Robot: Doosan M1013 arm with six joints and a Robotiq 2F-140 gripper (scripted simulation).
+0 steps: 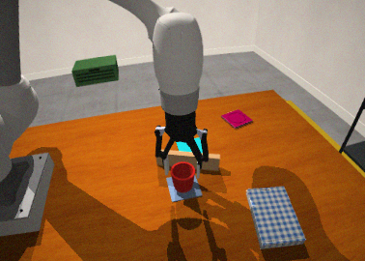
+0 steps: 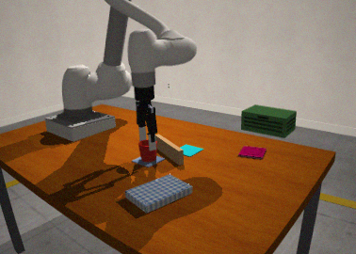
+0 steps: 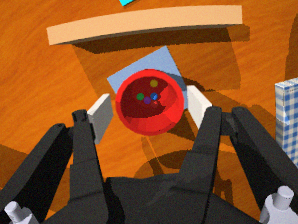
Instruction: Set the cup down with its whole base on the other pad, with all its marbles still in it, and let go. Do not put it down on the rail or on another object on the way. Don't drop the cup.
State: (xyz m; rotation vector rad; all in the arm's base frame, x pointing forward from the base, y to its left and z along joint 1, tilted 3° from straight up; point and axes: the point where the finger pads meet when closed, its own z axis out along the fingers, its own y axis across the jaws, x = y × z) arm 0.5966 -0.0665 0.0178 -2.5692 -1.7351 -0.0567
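The red cup is 60 mm below my hand. Also, from my hand: pad 90 mm below; then wooden rail 30 mm ahead, 80 mm to the left, 70 mm below; then blue checked box 220 mm ahead, 180 mm to the right, 70 mm below.
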